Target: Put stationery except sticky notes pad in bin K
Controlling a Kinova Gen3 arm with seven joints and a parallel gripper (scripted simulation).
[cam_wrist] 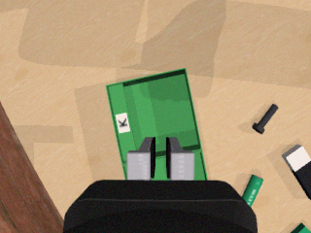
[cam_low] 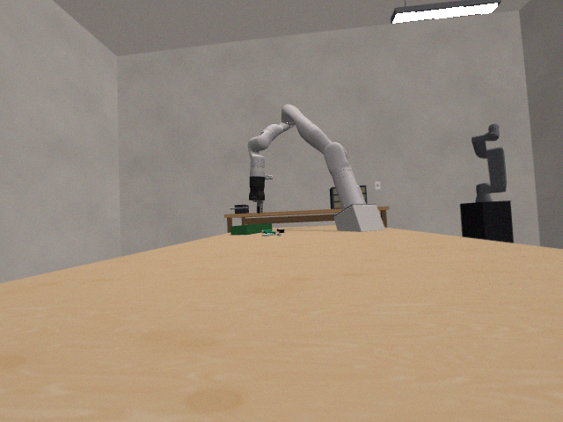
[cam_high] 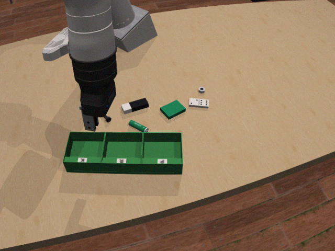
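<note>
Now: hand 90 mm above the green tray, 50 mm to the right of it and 30 mm short of it. From my hand the other things lie so: black-and-white eraser 120 mm to the left, 110 mm below, 110 mm behind; green battery 110 mm to the left, 110 mm below, 40 mm behind; black bolt 110 mm below, 100 mm behind, 50 mm to the left.
</note>
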